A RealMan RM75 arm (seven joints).
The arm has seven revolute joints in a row. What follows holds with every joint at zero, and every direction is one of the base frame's. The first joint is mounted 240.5 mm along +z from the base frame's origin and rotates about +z. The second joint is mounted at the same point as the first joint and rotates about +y. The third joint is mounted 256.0 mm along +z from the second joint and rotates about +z. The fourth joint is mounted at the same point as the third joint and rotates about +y. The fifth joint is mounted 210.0 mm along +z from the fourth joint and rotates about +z. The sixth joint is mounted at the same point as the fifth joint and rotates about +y. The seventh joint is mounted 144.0 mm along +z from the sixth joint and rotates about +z. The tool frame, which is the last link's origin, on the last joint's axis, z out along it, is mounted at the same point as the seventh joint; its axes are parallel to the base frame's.
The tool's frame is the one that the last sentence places.
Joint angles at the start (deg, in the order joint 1, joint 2, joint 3, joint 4, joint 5, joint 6, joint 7):
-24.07, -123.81, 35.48, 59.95, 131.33, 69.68, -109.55
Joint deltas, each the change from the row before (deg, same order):
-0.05, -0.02, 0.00, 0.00, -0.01, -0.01, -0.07
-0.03, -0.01, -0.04, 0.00, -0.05, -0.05, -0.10
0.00, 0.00, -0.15, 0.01, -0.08, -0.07, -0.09
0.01, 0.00, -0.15, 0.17, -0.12, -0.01, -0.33
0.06, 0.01, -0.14, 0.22, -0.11, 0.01, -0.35
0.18, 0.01, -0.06, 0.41, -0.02, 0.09, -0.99
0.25, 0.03, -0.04, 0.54, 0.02, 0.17, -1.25
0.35, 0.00, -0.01, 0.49, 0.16, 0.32, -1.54
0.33, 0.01, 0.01, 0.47, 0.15, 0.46, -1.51
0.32, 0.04, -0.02, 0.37, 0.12, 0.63, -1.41
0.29, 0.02, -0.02, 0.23, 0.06, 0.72, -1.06
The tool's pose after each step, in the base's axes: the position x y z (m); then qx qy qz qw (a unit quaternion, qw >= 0). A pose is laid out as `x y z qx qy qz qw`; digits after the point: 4 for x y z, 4 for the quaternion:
-0.3195 0.3483 0.0557 -0.8311 -0.4240 -0.1168 0.3403
-0.3194 0.3485 0.0558 -0.8304 -0.4247 -0.1177 0.3408
-0.3196 0.3487 0.0564 -0.8291 -0.4259 -0.1191 0.3421
-0.3195 0.3489 0.0577 -0.8270 -0.4279 -0.1216 0.3437
-0.3196 0.3489 0.0591 -0.8249 -0.4301 -0.1237 0.3455
-0.3200 0.3483 0.0610 -0.8206 -0.4362 -0.1263 0.3468
-0.3205 0.3475 0.0633 -0.8156 -0.4438 -0.1290 0.3481
-0.3217 0.3456 0.0648 -0.8097 -0.4545 -0.1312 0.3473
-0.3225 0.3435 0.0660 -0.8044 -0.4648 -0.1334 0.3451
-0.3233 0.3412 0.0668 -0.7997 -0.4749 -0.1357 0.3414
-0.3239 0.3388 0.0668 -0.7965 -0.4832 -0.1377 0.3363

